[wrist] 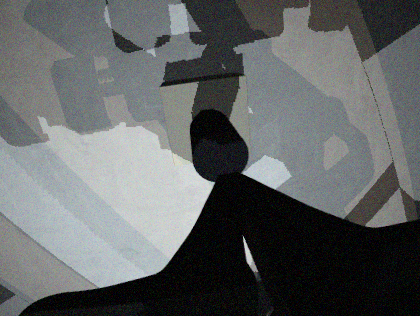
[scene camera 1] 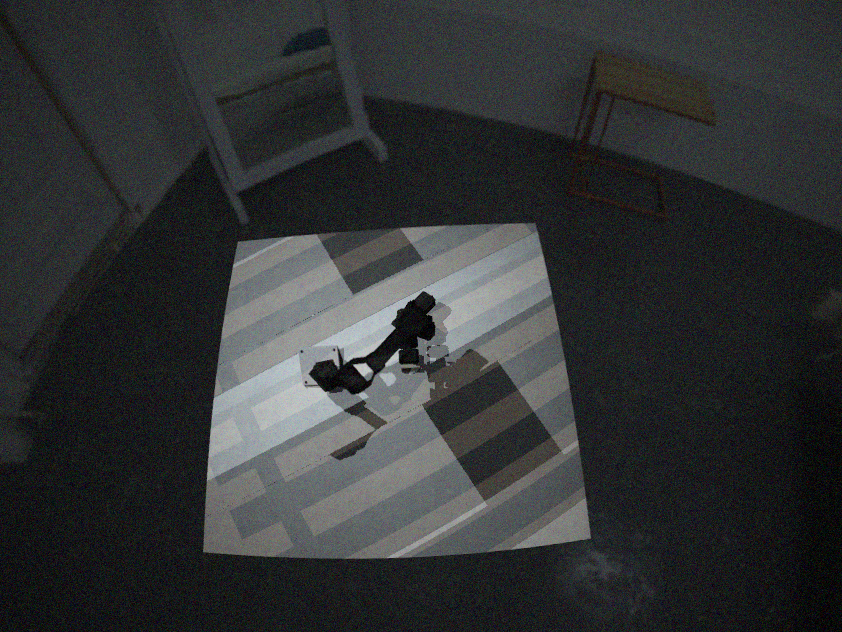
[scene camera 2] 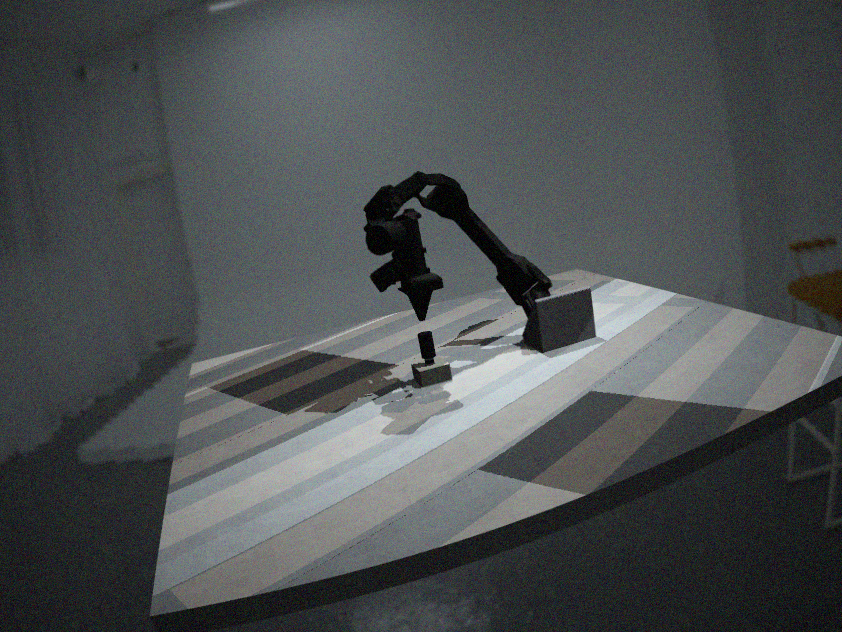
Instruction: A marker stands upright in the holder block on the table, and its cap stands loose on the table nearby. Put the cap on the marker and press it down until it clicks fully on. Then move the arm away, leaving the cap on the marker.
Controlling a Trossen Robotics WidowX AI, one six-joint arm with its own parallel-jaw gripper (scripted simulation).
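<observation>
Marker cap visible. My gripper shut, holding nothing; seen in the wrist view, in scene camera 1 too.
</observation>
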